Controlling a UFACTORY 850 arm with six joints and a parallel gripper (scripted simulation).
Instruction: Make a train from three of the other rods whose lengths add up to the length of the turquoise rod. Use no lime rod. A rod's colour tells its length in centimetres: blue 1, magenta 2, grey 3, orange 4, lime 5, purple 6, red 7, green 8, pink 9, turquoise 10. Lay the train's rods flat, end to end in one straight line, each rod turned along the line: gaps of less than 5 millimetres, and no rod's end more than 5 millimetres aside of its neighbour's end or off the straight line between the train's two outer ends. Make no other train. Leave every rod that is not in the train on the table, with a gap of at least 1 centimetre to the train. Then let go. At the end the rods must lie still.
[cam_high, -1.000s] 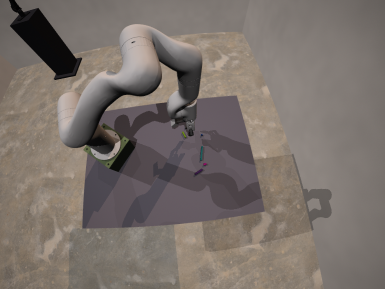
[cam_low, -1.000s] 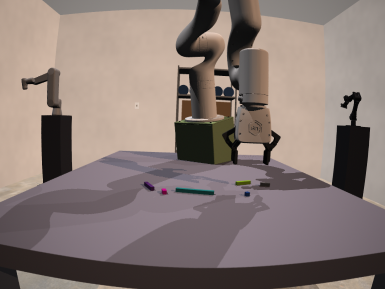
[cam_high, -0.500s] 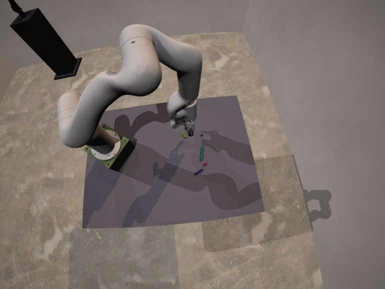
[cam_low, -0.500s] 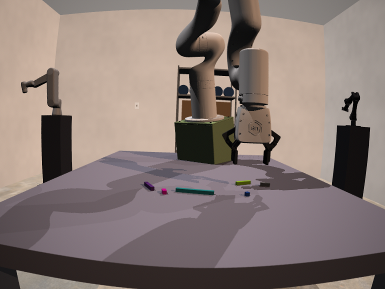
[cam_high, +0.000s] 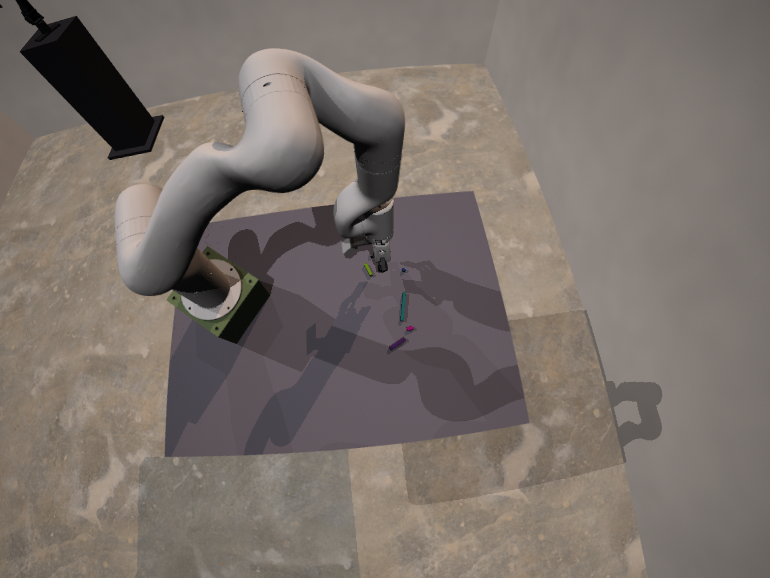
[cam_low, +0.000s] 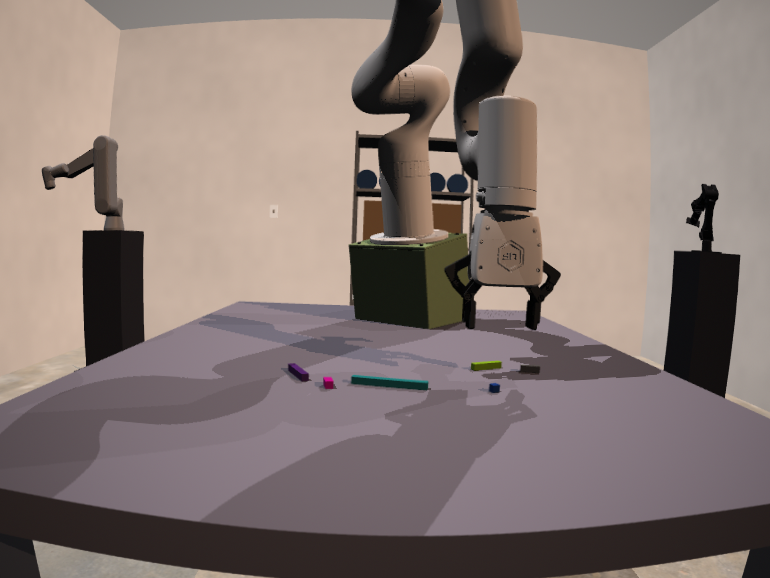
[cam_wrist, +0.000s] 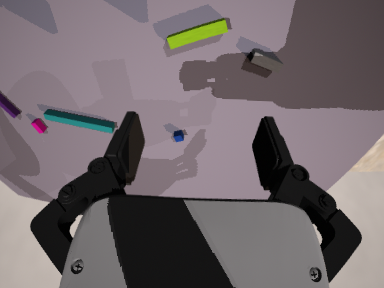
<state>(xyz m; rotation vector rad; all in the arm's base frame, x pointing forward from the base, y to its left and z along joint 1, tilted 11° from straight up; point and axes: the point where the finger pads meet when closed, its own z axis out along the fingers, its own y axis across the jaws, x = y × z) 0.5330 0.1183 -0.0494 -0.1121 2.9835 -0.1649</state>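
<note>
My hand is 80 mm short of the blue rod, 80 mm above it and 20 mm to the left of it. Also, from my hand: grey rod (80 mm below, 60 mm to the left, 30 mm behind); then turquoise rod (150 mm to the right, 80 mm below, 60 mm ahead); then lime rod (80 mm below, 50 mm behind, 10 mm to the right).
</note>
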